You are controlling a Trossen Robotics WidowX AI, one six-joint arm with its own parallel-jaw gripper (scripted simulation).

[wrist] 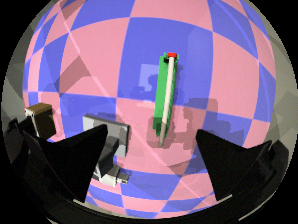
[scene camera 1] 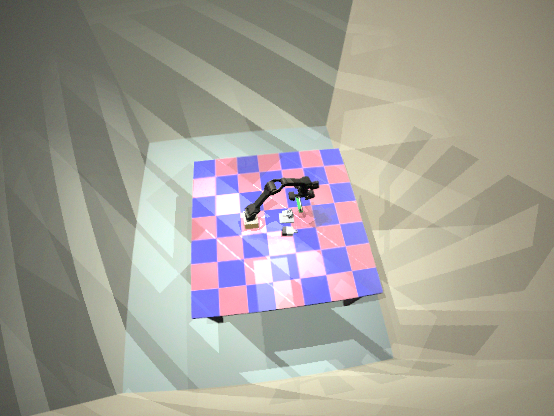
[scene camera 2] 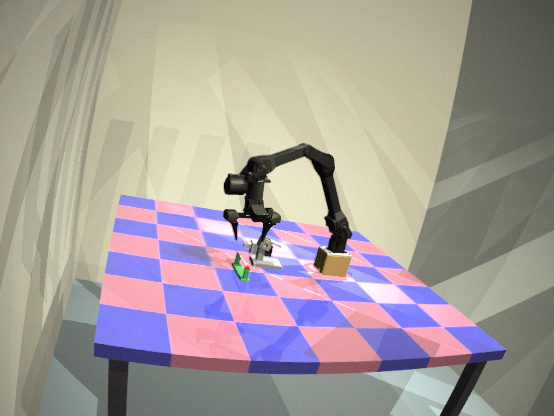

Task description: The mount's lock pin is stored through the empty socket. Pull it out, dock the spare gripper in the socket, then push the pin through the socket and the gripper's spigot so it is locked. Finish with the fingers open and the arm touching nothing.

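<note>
A green bar-shaped piece (wrist: 163,66) and a grey mount (wrist: 116,142) are part of the scene. The gripper (scene camera 2: 249,240), which the wrist view (wrist: 153,132) shows too, is open and holds nothing.
</note>
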